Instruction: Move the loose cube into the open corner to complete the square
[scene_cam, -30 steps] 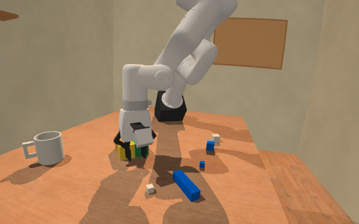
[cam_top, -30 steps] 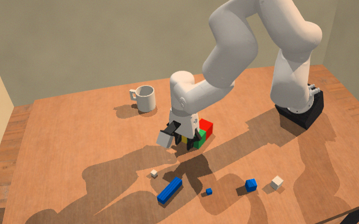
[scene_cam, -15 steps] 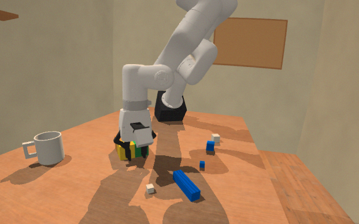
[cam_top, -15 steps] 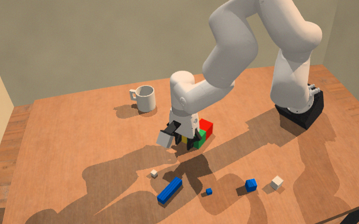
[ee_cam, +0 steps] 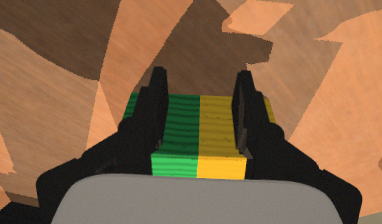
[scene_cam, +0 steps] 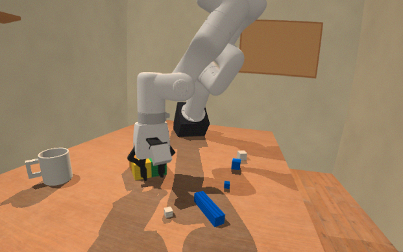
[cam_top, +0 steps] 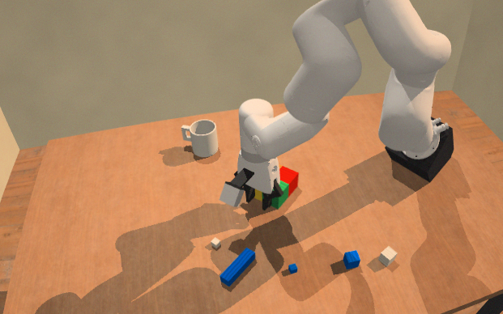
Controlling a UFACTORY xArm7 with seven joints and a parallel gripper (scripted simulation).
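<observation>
My hand is 50 mm to the left of the yellow cube. Also, from my hand: red cube (70 mm behind, 60 mm to the right); green cube (40 mm behind, 20 mm to the right); orange cube (90 mm to the right, 30 mm behind).
</observation>
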